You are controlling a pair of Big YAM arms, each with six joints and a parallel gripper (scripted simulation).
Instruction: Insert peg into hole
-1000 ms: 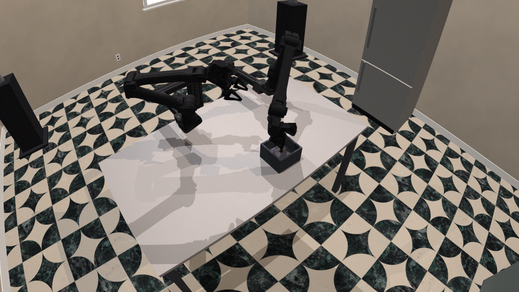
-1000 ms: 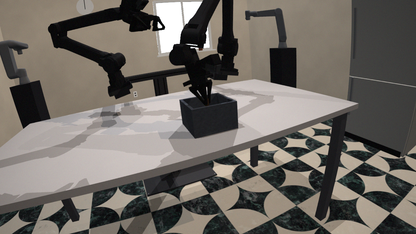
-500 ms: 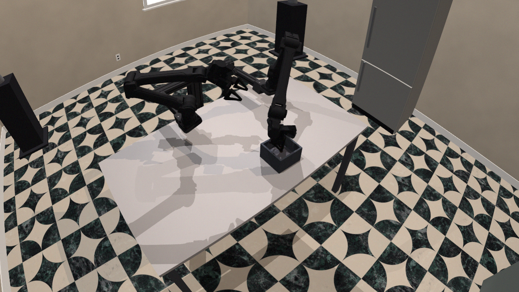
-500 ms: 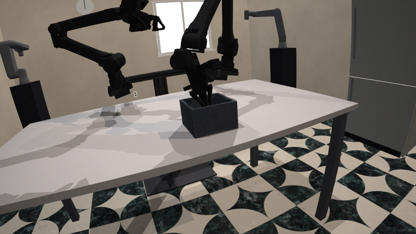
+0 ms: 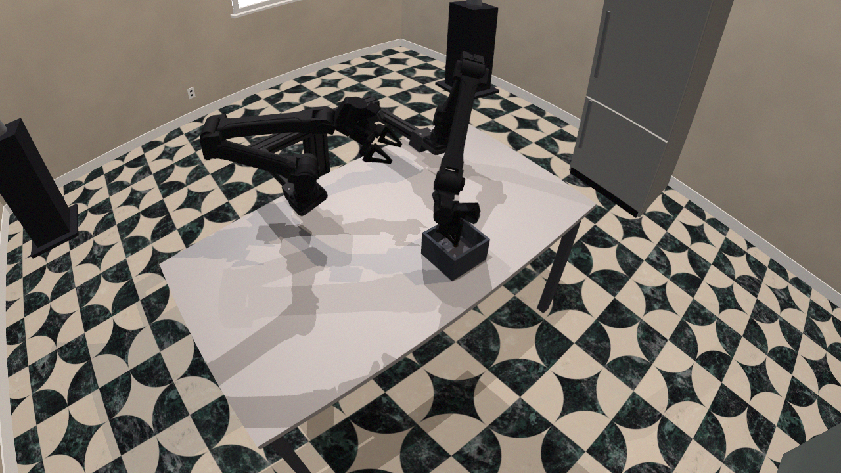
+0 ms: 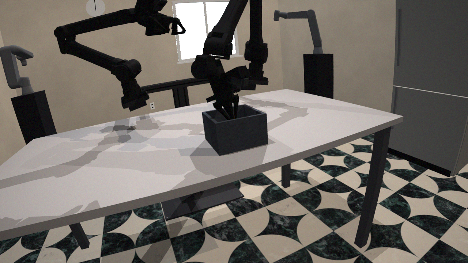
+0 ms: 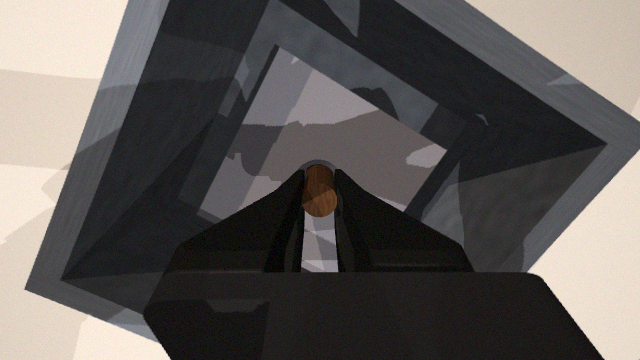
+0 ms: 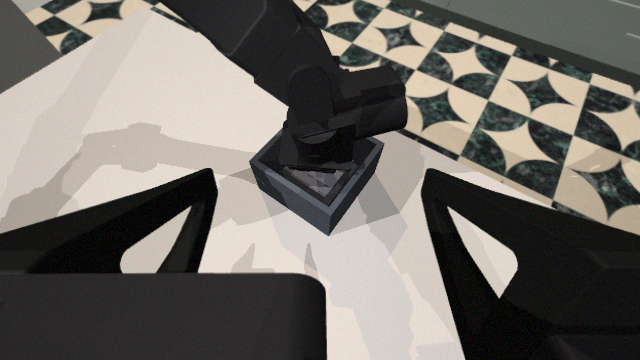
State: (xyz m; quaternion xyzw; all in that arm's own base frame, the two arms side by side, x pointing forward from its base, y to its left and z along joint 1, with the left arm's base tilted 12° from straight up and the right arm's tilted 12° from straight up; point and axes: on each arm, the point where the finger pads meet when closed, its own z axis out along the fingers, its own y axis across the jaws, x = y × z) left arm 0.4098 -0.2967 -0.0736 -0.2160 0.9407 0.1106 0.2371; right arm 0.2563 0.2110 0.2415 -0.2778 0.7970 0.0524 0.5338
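Note:
The brown peg is 30 mm below my left hand. From my left hand the other things lie so: dark box: 50 mm below; then pale plate: 30 mm below.

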